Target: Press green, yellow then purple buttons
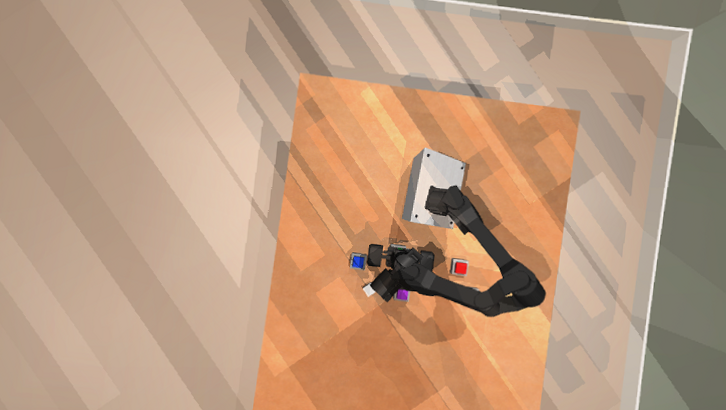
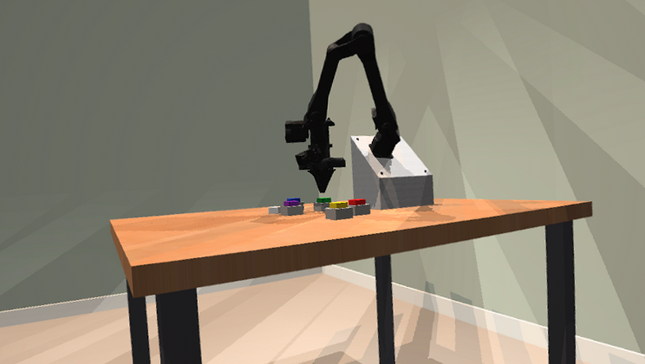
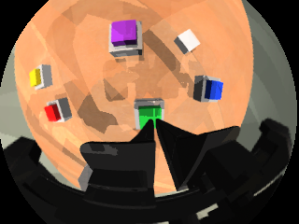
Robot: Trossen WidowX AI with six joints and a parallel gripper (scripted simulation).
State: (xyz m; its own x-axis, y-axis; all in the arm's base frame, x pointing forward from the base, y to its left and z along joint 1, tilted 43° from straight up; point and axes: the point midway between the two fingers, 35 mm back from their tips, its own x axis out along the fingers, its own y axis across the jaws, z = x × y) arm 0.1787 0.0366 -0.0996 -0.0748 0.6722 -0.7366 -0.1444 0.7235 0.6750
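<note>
Right now the green button is 2 cm below my gripper tip. From my gripper tip the other things lie so: small white block: 13 cm ahead, 5 cm to the right, 4 cm below; blue button: 11 cm to the right, 6 cm ahead, 2 cm below; purple button: 11 cm ahead, 5 cm to the left, 2 cm below.
</note>
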